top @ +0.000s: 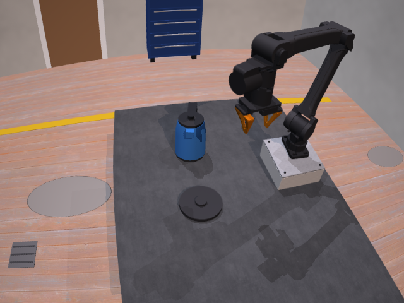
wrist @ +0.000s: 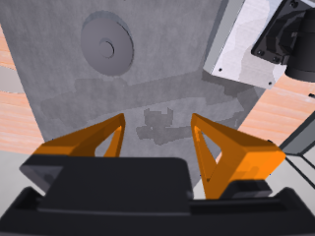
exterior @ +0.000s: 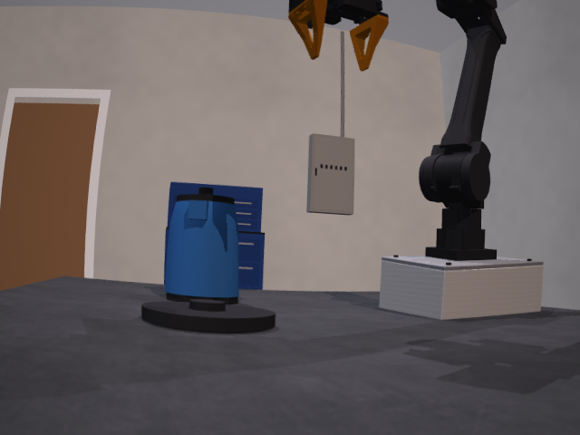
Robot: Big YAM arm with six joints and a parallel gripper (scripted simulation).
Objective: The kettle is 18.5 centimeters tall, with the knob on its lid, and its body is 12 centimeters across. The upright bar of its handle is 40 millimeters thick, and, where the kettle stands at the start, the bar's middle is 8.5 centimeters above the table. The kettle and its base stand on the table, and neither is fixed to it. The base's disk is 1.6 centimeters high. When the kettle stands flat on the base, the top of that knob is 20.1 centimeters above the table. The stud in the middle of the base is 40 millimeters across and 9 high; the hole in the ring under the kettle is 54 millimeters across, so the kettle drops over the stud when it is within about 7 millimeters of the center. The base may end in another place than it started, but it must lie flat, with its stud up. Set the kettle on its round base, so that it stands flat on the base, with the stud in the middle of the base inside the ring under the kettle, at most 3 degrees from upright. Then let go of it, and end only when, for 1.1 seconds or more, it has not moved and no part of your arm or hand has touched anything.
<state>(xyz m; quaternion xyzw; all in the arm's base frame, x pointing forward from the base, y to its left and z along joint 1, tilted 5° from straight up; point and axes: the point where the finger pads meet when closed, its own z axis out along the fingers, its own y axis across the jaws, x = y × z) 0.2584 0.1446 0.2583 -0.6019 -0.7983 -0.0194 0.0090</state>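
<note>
Now: hand 310 mm to the left of the blue kettle, 230 mm above it and 140 mm short of it. From my hand the other things lie so: black round base: 310 mm below, 140 mm ahead.
</note>
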